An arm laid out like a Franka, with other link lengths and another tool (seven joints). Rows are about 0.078 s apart.
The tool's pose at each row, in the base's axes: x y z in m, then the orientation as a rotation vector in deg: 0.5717, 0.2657, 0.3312, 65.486, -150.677, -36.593; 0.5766, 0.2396, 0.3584, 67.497, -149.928, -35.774; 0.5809, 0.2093, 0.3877, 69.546, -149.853, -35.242; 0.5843, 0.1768, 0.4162, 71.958, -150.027, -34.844; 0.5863, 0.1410, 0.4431, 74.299, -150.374, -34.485; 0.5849, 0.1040, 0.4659, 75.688, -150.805, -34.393; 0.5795, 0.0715, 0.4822, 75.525, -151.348, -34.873; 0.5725, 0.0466, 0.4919, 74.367, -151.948, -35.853
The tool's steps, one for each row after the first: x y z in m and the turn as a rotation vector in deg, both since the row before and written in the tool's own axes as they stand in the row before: 0.0162, -0.0064, -0.0338, 0.505, 0.603, -1.343; 0.0203, -0.0074, -0.0365, 0.693, -0.101, -1.339; 0.0226, -0.0084, -0.0360, 0.832, -0.460, -1.567; 0.0260, -0.0099, -0.0351, 0.887, -0.628, -1.493; 0.0291, -0.0096, -0.0308, 0.579, -0.616, -0.864; 0.0281, -0.0068, -0.0226, -0.003, -0.604, 0.135; 0.0233, -0.0043, -0.0142, -0.441, -0.651, 0.758
